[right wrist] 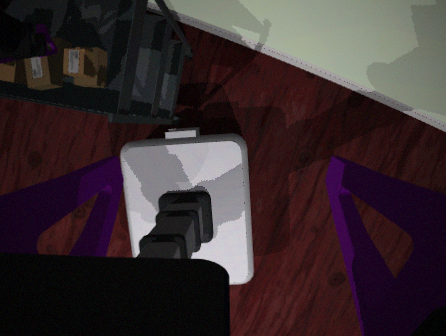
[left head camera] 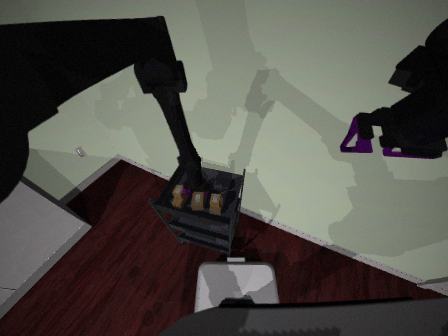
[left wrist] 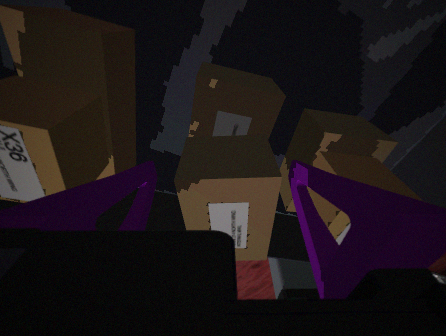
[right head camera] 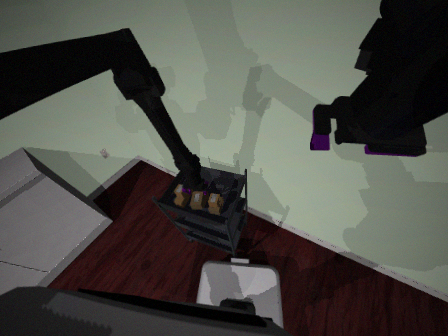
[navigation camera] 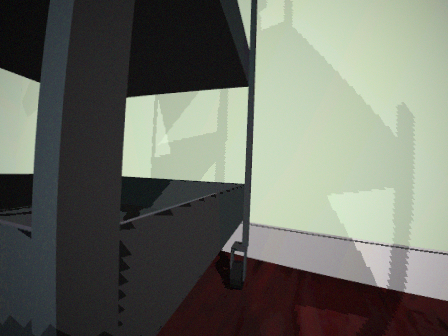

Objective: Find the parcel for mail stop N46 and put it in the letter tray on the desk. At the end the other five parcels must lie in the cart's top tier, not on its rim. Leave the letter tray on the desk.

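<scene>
My left gripper (left head camera: 196,189) (right head camera: 195,191) (left wrist: 222,168) is open and empty inside the dark cart's (right wrist: 131,60) (navigation camera: 90,150) top tier, its fingertips on either side of a brown parcel (left wrist: 227,187). That parcel's label shows small print; its large code is hidden. Another parcel (left wrist: 240,97) stands behind it. At the left of the left wrist view is a parcel labelled X36 (left wrist: 82,150), with another box behind it. Parcels (left wrist: 330,131) at the right are partly behind the finger. No N46 label is readable. My right gripper (left head camera: 378,150) (right head camera: 348,148) (right wrist: 224,167) is open, away from the cart. The letter tray does not show.
A pale, desk-like surface (left head camera: 45,240) (right head camera: 55,225) lies at the left. A light rounded white base piece (left head camera: 250,285) (right wrist: 220,170) stands close to the cart. Green wall (navigation camera: 325,150) rises behind the cart above dark red wooden floor (left head camera: 125,250).
</scene>
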